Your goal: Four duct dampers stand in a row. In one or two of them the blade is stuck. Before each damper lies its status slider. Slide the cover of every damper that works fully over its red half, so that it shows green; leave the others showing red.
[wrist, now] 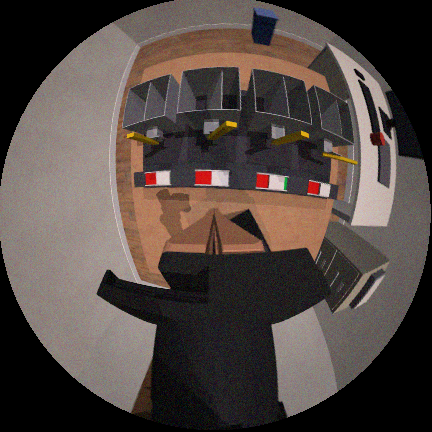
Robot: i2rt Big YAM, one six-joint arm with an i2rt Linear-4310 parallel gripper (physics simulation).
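Frame: origin at the arm's base, x right, y ahead, z up, level; millimetres.
Where they show: gripper, fingertip midpoint: [213, 213].
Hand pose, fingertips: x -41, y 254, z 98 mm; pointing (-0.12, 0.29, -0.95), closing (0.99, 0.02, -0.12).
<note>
After its pixels a point has its place.
Four grey dampers [165, 95] @[x -263, y 586, z -190 mm] [200, 90] @[x -129, y 593, z -203 mm] [270, 92] @[x 103, y 575, z -170 mm] [332, 112] @[x 305, y 536, z -110 mm] stand in a row, each with a yellow lever. The first lever [142, 138] @[x -250, y 389, z -73 mm] points left; the second lever [222, 130] @[x -44, y 386, z -73 mm], third lever [291, 138] @[x 116, y 385, z -71 mm] and fourth lever [340, 158] @[x 340, y 387, z -121 mm] point right. On the dark strip before them, the first slider [157, 178] @[x -258, y 272, z -167 mm], second slider [212, 178] @[x -76, y 270, z -167 mm], third slider [271, 182] @[x 101, y 269, z -167 mm] and fourth slider [319, 188] @[x 290, y 271, z -170 mm] show red at left, white covers at right. The third has a thin green sliver at its right end. My gripper [213, 213] @[x -41, y 254, z 98 mm] is shut and empty, in front of the strip, between the second and third sliders in view.
The wooden table top [295, 220] @[x 261, y 120, z -255 mm] extends in front of the strip. A blue box [264, 27] stands beyond the far edge. A white cabinet [372, 195] with dark panels stands at the right, and a grey drawer unit [345, 265] at the lower right.
</note>
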